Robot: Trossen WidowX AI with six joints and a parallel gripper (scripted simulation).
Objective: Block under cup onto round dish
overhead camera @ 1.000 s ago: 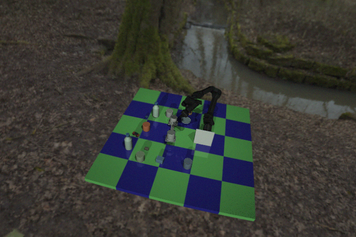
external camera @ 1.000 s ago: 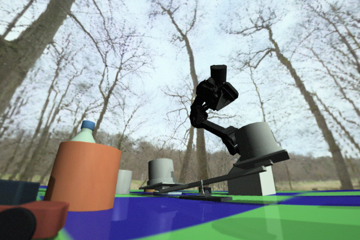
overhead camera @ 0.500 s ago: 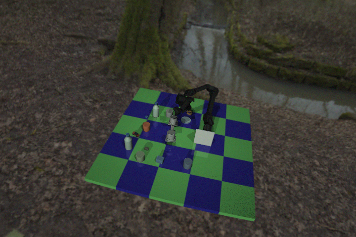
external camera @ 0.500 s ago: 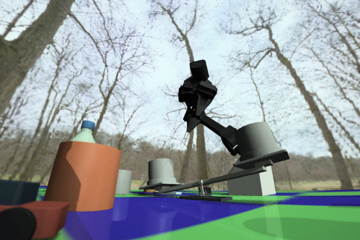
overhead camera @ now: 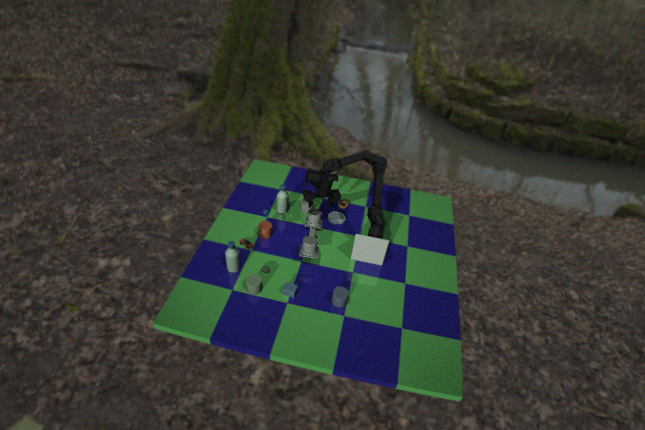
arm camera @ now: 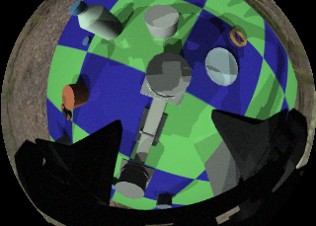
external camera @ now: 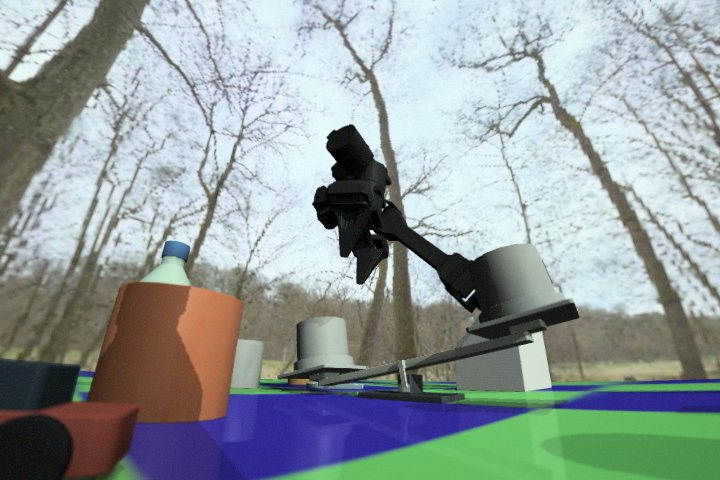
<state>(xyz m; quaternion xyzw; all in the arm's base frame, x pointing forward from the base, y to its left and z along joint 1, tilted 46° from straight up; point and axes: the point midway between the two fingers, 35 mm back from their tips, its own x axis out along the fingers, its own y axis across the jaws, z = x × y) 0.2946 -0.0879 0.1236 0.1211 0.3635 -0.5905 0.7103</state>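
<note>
My gripper tip is 12 cm above the grey block, 4 cm to the left of it and 1 cm short of it. From my gripper tip the other things lie so: orange cylinder (24 cm ahead, 13 cm below, 6 cm to the left); then pale round dish (16 cm below, 12 cm to the right, 11 cm behind); then red toy car (34 cm ahead, 16 cm to the left, 15 cm below).
</note>
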